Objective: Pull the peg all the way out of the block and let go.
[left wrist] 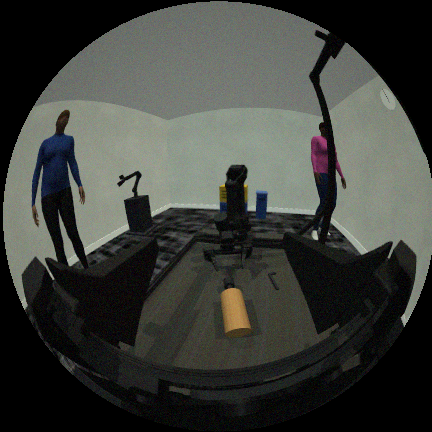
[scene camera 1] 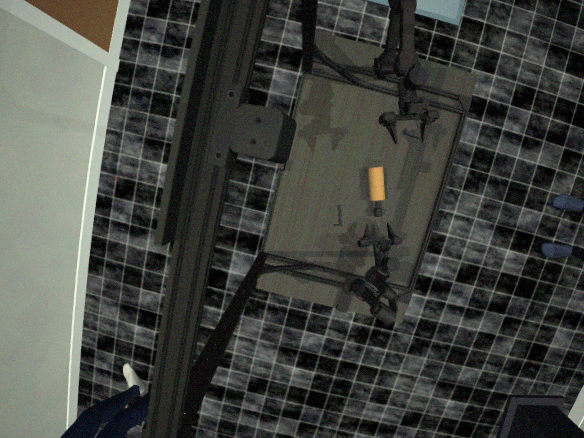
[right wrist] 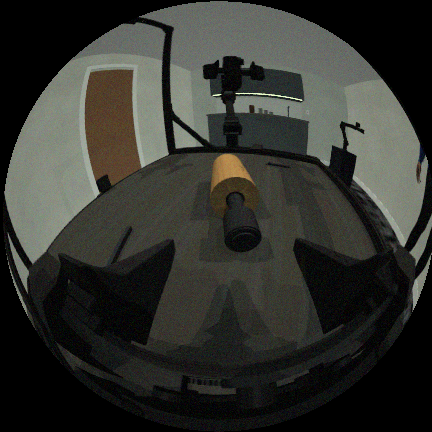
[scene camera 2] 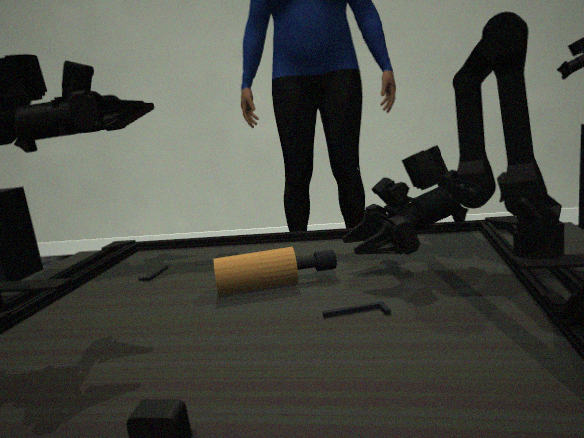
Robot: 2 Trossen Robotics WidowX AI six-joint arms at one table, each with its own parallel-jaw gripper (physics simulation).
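Places are measured from the left arm's base along level axes (x ahead, y left, z up), in millimetres.
Pixels of known places: left gripper, between the fingertips: [left wrist: 220, 241] [scene camera 1: 409, 143] [right wrist: 235, 60] [scene camera 2: 149, 105]; right gripper, between the fingertips: [left wrist: 229, 269] [scene camera 1: 377, 223] [right wrist: 236, 245] [scene camera 2: 348, 245]; left arm's base, origin of its link: [scene camera 1: 380, 71] [right wrist: 231, 145]; right arm's base, origin of its link: [left wrist: 241, 238] [scene camera 1: 356, 285] [scene camera 2: 539, 257].
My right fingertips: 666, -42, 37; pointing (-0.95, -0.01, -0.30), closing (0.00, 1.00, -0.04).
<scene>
For each thing: its top centre in the pictures, then the offset to it from my right fingertips, as dx, dy, dz.
- orange wooden cylindrical block, centre of its top: [right wrist: 229, 161] [scene camera 2: 253, 253] [left wrist: 234, 306] [scene camera 1: 378, 184] -174, +4, +10
- dark peg, centre of its top: [right wrist: 236, 192] [scene camera 2: 300, 254] [left wrist: 230, 288] [scene camera 1: 378, 203] -89, +7, -6
- dark L-shaped key, centre of its top: [scene camera 2: 355, 310] [right wrist: 110, 246] [left wrist: 275, 279] [scene camera 1: 337, 216] -35, -174, -48
- small dark key, centre of its top: [scene camera 2: 153, 271] [right wrist: 278, 163] -391, +183, -50
The orange wooden cylindrical block [scene camera 1: 376, 184] [scene camera 2: 256, 271] [left wrist: 235, 312] [right wrist: 227, 167] lies on its side on the table. The dark peg [scene camera 1: 378, 211] [scene camera 2: 325, 260] [left wrist: 228, 283] [right wrist: 242, 230] sticks out of its end facing the right gripper; its thin shaft enters the block and its thicker head is outside. My right gripper [scene camera 1: 379, 226] [scene camera 2: 350, 246] is open and empty, low over the table, with its fingertips a short way from the peg's head. My left gripper [scene camera 1: 410, 142] [scene camera 2: 152, 106] is open and empty, high above the table beyond the block's other end.
A dark L-shaped key [scene camera 1: 339, 216] [scene camera 2: 356, 309] [left wrist: 273, 281] [right wrist: 120, 245] lies to one side of the peg. Another small dark key [scene camera 2: 153, 273] [right wrist: 278, 164] lies near the left arm's side. A dark box [scene camera 2: 159, 419] shows at the bottom of scene camera 2. A dark frame edges the table.
</scene>
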